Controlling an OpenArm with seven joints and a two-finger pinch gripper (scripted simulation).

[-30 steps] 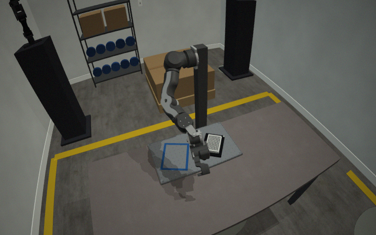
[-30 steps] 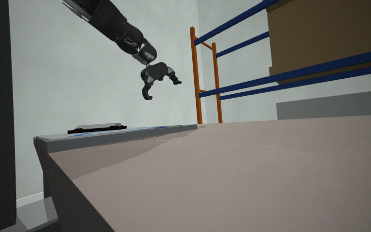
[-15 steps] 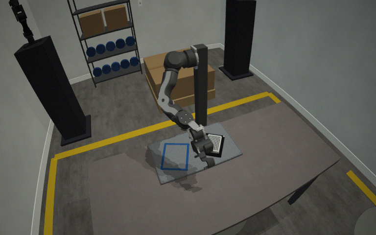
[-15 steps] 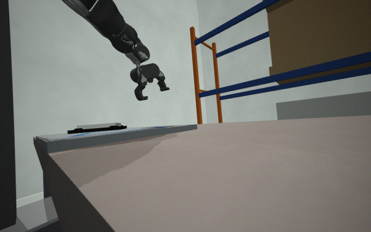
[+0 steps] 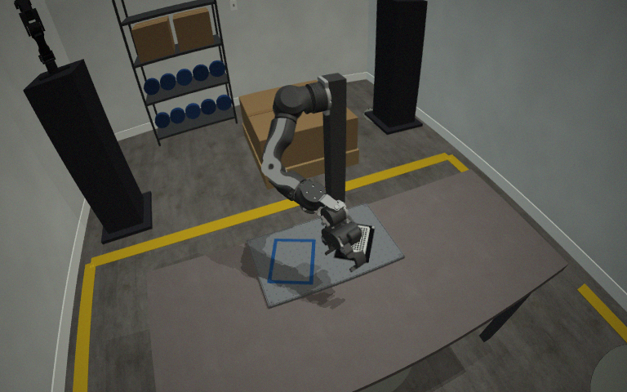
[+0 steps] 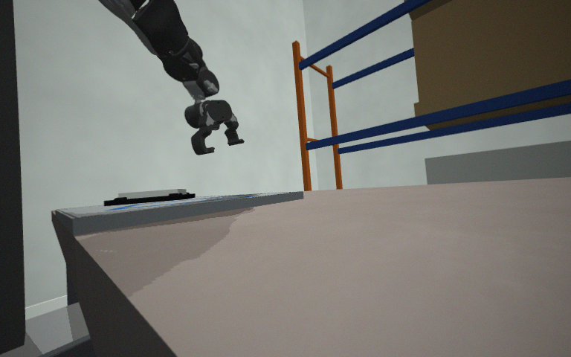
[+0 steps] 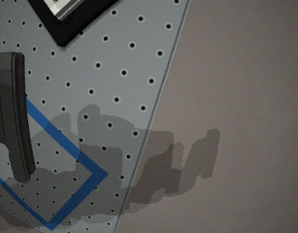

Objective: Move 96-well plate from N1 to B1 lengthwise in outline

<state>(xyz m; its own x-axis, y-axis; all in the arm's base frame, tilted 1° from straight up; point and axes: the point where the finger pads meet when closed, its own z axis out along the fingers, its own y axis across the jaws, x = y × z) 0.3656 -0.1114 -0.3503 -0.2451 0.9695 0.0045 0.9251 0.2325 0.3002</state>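
Now: the white 96-well plate 13 cm behind my hand, 11 cm to the left of it and 10 cm below it. From my hand the other things lie so: black plate nest N1 (13 cm behind, 12 cm below, 11 cm to the left).
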